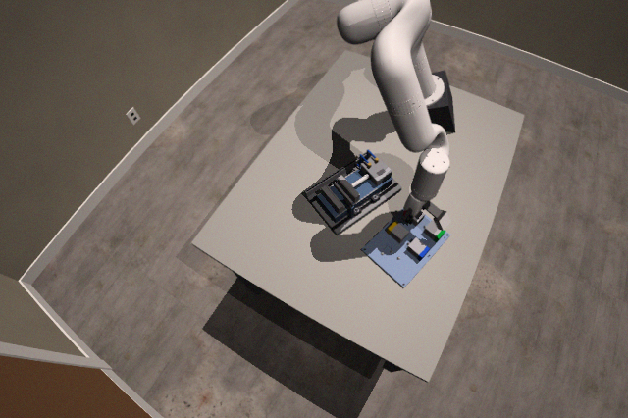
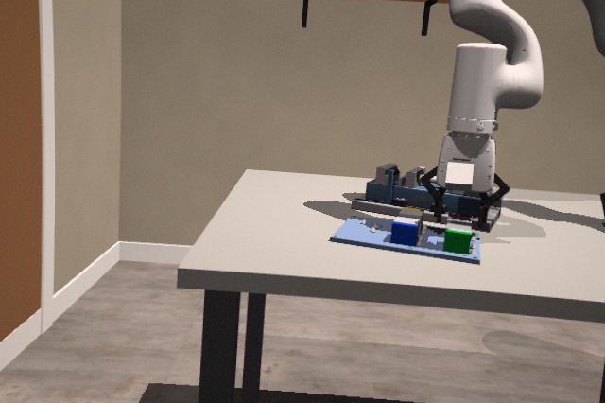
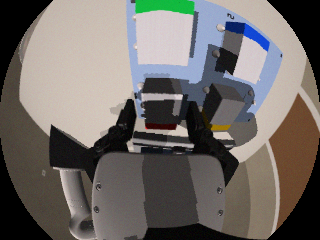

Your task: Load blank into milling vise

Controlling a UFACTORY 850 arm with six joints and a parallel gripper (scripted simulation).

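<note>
Right now the red-ended blank is 2 cm below my hand. From my hand the other things lie so: plate (10 cm ahead, 4 cm below); green-ended blank (4 cm ahead, 8 cm to the left, 2 cm below); yellow-ended blank (8 cm ahead, 4 cm to the right, 2 cm below).
</note>
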